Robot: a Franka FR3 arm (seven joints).
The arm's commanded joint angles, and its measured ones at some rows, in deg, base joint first. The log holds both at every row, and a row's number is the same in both.
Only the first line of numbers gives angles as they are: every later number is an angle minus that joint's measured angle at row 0.
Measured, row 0:
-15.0, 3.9, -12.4, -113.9, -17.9, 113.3, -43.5
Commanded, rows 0 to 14:
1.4, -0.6, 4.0, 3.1, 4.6, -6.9, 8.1
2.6, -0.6, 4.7, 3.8, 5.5, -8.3, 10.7
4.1, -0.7, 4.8, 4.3, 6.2, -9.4, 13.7
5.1, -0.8, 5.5, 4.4, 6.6, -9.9, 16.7
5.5, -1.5, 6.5, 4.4, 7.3, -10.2, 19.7
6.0, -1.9, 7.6, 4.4, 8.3, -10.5, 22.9
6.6, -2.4, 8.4, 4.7, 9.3, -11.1, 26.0
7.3, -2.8, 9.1, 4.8, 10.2, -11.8, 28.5
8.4, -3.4, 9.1, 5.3, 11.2, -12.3, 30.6
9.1, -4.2, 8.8, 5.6, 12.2, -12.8, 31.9
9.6, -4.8, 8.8, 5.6, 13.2, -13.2, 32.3
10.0, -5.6, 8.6, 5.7, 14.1, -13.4, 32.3
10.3, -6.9, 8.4, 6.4, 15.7, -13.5, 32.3
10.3, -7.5, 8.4, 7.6, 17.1, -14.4, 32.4
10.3, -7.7, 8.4, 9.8, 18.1, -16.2, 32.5
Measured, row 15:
9.6, -5.4, 9.2, 6.0, 14.2, -11.9, 31.6
